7 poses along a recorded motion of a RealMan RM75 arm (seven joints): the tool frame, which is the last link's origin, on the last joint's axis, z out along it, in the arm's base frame.
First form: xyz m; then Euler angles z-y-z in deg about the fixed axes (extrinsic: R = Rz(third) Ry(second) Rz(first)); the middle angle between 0 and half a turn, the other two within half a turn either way.
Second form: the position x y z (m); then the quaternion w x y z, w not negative. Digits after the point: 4 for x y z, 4 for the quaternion.
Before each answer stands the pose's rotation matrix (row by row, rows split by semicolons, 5 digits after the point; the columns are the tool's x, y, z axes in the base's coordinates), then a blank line. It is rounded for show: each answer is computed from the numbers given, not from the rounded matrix.
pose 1, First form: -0.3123 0.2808 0.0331 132.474 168.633 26.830
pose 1, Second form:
0.25784 0.95005 0.17588; 0.95698 -0.27619 0.08896; 0.13309 0.14537 -0.98038

-0.3123 0.2808 0.0331 0.0178 0.7928 0.6013 0.0974
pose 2, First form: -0.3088 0.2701 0.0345 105.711 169.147 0.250
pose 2, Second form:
0.26174 0.94659 0.18829; 0.96379 -0.26666 0.00082; 0.05099 0.18126 -0.98211

-0.3088 0.2701 0.0345 0.0569 0.7922 0.6029 0.0755
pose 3, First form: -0.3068 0.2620 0.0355 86.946 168.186 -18.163
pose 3, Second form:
0.26173 0.94533 0.19453; 0.96508 -0.25406 -0.06382; -0.01091 0.20444 -0.97882

-0.3068 0.2620 0.0355 0.0849 0.7897 0.6048 0.0581
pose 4, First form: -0.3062 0.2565 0.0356 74.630 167.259 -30.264
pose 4, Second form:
0.26267 0.94590 0.19049; 0.96311 -0.24507 -0.11115; -0.05846 0.21266 -0.97538

-0.3062 0.2565 0.0356 0.1027 0.7879 0.6057 0.0419
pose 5, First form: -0.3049 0.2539 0.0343 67.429 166.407 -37.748
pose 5, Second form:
0.27030 0.94467 0.18584; 0.95854 -0.24597 -0.14388; -0.09021 0.21702 -0.97199

-0.3049 0.2539 0.0343 0.1144 0.7887 0.6033 0.0303
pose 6, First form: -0.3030 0.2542 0.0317 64.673 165.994 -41.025
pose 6, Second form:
0.28016 0.94243 0.18259; 0.95435 -0.25293 -0.15886; -0.10353 0.21876 -0.97027

-0.3030 0.2542 0.0317 0.1193 0.7911 0.5994 0.0250
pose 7, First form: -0.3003 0.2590 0.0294 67.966 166.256 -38.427
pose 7, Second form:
0.29064 0.93856 0.18612; 0.95267 -0.26573 -0.14766; -0.08913 0.22023 -0.97137

-0.3003 0.2590 0.0294 0.1157 0.7949 0.5948 0.0305
